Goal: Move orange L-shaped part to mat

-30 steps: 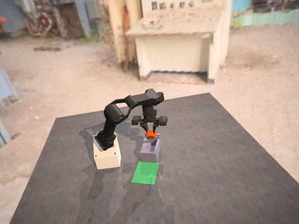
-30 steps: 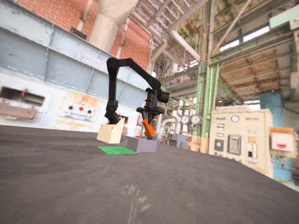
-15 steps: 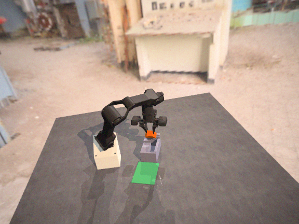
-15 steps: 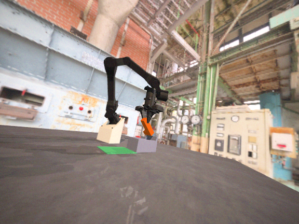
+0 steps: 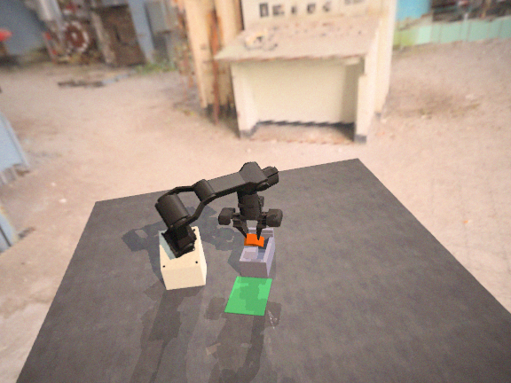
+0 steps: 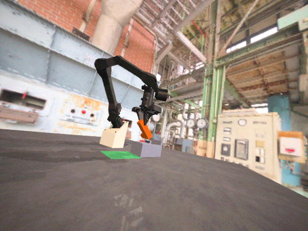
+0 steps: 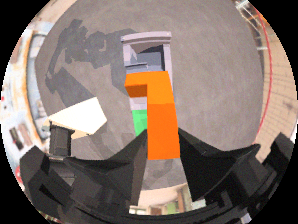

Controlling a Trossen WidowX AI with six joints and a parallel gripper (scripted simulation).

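The green mat lies 170 mm below my gripper tip, 70 mm to the right of it and 50 mm behind it. Round my gripper tip: orange L-shaped part: 30 mm to the left, 30 mm below.
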